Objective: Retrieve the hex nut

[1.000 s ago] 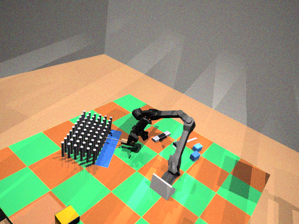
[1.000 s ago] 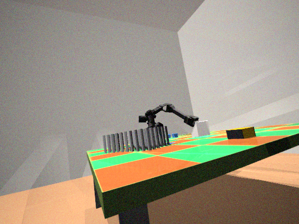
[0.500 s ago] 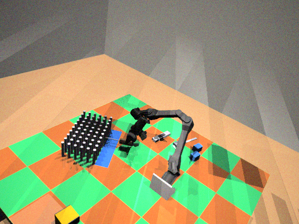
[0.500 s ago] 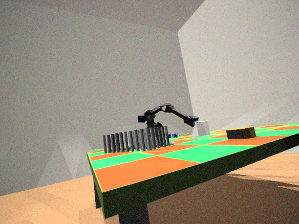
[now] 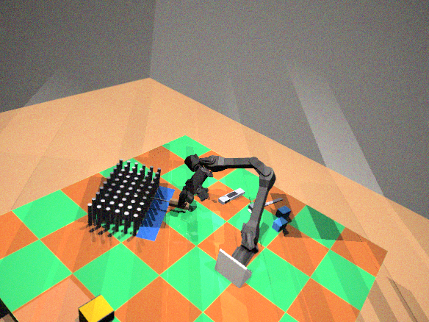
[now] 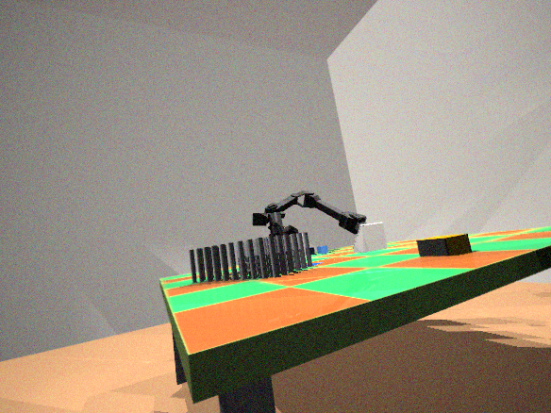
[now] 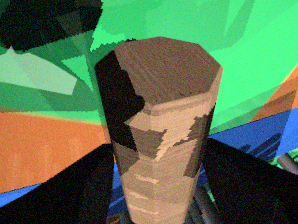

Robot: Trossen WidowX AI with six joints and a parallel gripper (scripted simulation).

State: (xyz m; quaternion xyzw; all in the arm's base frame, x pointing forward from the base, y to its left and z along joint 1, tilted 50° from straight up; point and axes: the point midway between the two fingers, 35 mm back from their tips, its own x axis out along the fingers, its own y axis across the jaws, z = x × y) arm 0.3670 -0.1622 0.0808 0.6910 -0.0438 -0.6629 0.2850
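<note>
Right now my gripper tip is 70 mm short of the blue taped strip, 70 mm to the right of it and 30 mm above it. The rest, counted from my gripper tip: black block: 100 mm behind, 590 mm to the left, 10 mm below; then hex nut: 240 mm ahead, 100 mm to the left, 30 mm below; then thin metal rod: 100 mm ahead, 40 mm to the left.
</note>
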